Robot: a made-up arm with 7 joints. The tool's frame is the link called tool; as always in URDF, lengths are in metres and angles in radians.
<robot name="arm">
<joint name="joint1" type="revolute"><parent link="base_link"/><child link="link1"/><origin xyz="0 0.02 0.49"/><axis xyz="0 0 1"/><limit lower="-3.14" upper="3.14"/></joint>
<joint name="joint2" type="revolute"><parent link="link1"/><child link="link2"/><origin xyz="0.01 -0.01 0.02"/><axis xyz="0 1 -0.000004"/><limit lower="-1.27" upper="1.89"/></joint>
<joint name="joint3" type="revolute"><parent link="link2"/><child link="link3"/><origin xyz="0.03 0.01 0.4"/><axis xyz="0 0 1"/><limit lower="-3.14" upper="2.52"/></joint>
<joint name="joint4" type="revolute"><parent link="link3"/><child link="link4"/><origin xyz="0.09 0.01 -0.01"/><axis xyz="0 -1 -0.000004"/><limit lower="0.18" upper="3.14"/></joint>
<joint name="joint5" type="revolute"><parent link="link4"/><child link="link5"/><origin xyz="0.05 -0.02 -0.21"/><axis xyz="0 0.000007 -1"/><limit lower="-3.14" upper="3.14"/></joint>
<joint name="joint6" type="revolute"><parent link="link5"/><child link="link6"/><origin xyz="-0.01 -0.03 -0.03"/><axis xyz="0 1 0.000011"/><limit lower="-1.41" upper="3.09"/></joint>
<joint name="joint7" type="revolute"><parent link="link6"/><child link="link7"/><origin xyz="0.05 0 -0.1"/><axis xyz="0 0.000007 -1"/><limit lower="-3.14" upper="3.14"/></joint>
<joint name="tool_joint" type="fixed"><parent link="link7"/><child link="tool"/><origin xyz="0.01 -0.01 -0.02" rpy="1.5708 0 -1.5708"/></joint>
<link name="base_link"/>
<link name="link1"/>
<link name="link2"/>
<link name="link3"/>
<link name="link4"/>
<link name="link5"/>
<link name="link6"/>
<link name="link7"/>
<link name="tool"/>
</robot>
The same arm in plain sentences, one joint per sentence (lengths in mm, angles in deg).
The arm has seven revolute joints in a row. What follows holds with every joint at zero, and every direction is one of the base frame's.
Joint 1 is mounted 20 mm along +y and 490 mm along +z from the base frame's origin and rotates about +z, from -179.91 to 179.91 deg.
Joint 2 is mounted 10 mm along +x and 10 mm along -y and 20 mm along +z from joint 1 and rotates about +y, from -72.77 to 108.29 deg.
Joint 3 is mounted 30 mm along +x and 10 mm along +y and 400 mm along +z from joint 2 and rotates about +z, from -179.91 to 144.39 deg.
Joint 4 is mounted 90 mm along +x and 10 mm along +y and 10 mm along -z from joint 3 and rotates about -y, from 10.31 to 179.91 deg.
Joint 5 is mounted 50 mm along +x and 20 mm along -y and 210 mm along -z from joint 4 and rotates about -z, from -179.91 to 179.91 deg.
Joint 6 is mounted 10 mm along -x and 30 mm along -y and 30 mm along -z from joint 5 and rotates about +y, from -80.79 to 177.04 deg.
Joint 7 is mounted 50 mm along +x and 100 mm along -z from joint 6 and rotates about -z, from -179.91 to 179.91 deg.
The tool frame, which is the frame that the pose is given for, is mounted 10 mm along +x and 10 mm along -y and 20 mm along -z from joint 7; its axes are the base frame's turned by roll 90, pitch 0 and yaw -90 deg (as in URDF: about the fixed x, then y, then z).

